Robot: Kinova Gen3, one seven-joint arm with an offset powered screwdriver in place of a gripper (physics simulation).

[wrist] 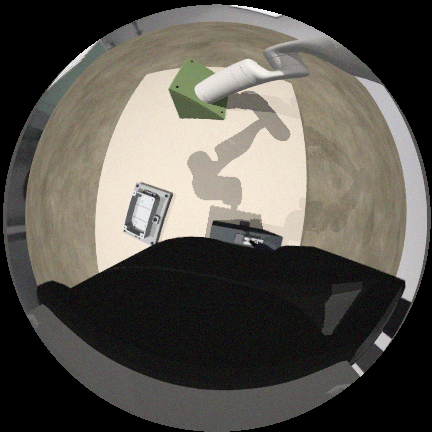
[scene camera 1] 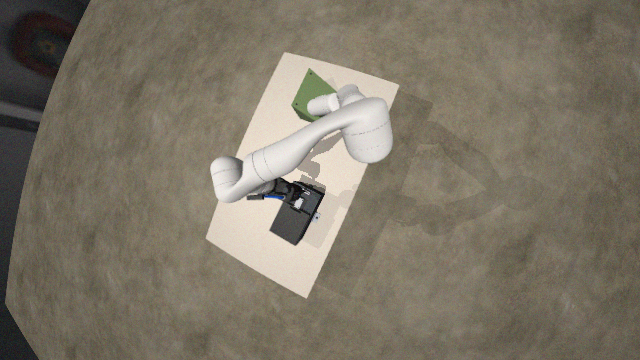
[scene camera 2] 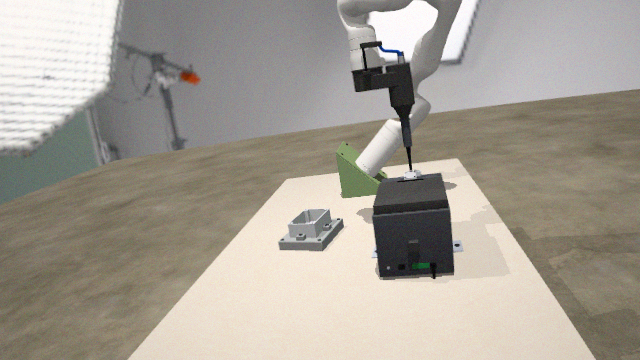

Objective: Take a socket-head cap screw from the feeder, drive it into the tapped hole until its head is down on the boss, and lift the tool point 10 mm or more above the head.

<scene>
I see a black screw feeder (wrist: 224, 231) and a grey base plate (wrist: 163, 204).
</scene>
